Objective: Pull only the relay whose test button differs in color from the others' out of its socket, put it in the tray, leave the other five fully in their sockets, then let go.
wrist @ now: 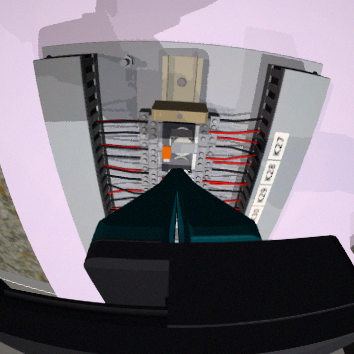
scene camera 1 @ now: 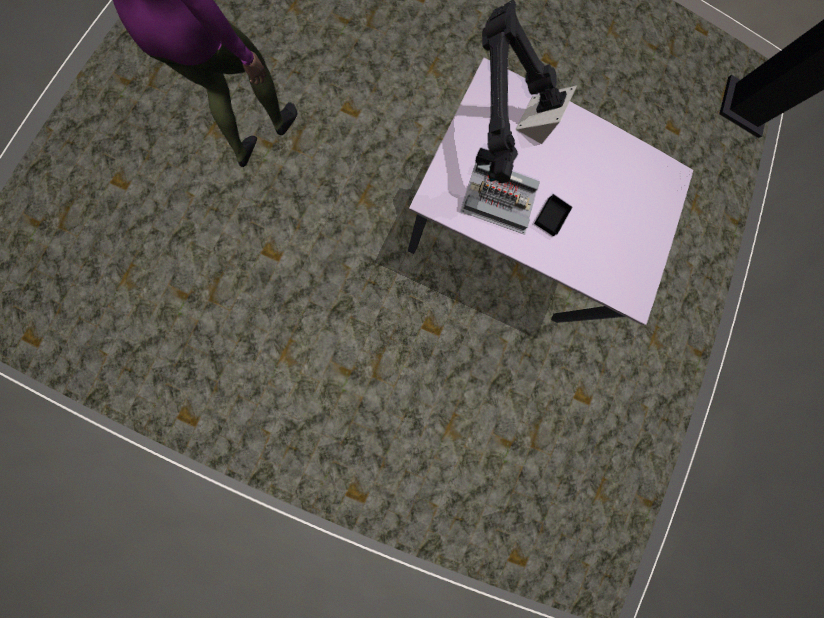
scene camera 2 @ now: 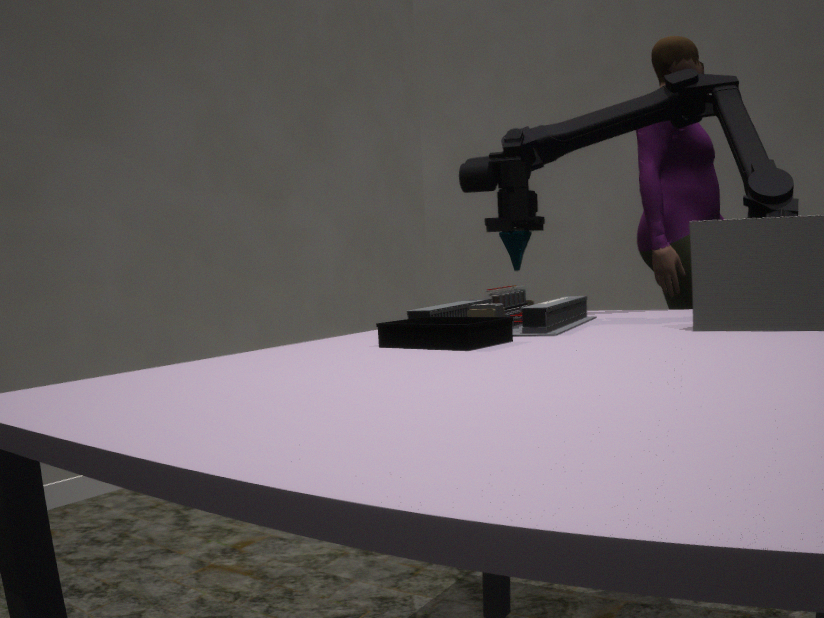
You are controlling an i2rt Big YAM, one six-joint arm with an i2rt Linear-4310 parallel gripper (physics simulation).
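Pixels of known places: gripper, fingertip midpoint: (wrist: 176,176) (scene camera 1: 490,180) (scene camera 2: 517,270); arm's base at its link origin: (scene camera 1: 551,103) (scene camera 2: 780,261).
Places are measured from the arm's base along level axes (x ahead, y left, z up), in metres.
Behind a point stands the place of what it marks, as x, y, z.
My gripper (scene camera 1: 500,178) {0.499, -0.119, -0.003} (scene camera 2: 516,269) {0.499, -0.119, -0.003} (wrist: 176,176) {0.499, -0.119, -0.003} is shut with nothing between its teal fingers, and points down above the relay row. In scene camera 2 a gap shows between the fingertips and the row. The relay with an orange test button (wrist: 166,152) {0.507, -0.119, -0.030} sits in the row near the tan end bracket (wrist: 179,114) {0.501, -0.140, -0.059}, just beyond the fingertips in the wrist view. The fingers hide the relays nearer the wrist camera. The relay row (scene camera 1: 502,192) {0.502, -0.045, -0.039} (scene camera 2: 509,296) {0.476, -0.030, -0.046} shows small in the scene views, with red buttons in scene camera 1. The black tray (scene camera 1: 563,200) {0.385, 0.235, -0.065} (scene camera 2: 425,335) {0.463, 0.281, -0.081} stands beside the panel; no relay shows in it.
Grey wire ducts (wrist: 62,130) {0.600, -0.112, -0.057} (wrist: 300,130) {0.397, -0.149, -0.057} flank the row, with red and black wires running to it. Labels K27 to K30 show on the right duct. The arm's base stands on a pale angled plate (scene camera 1: 562,109) {0.059, 0.044, 0.052} at the table's back. A person (scene camera 1: 179,33) (scene camera 2: 678,172) stands beyond the table.
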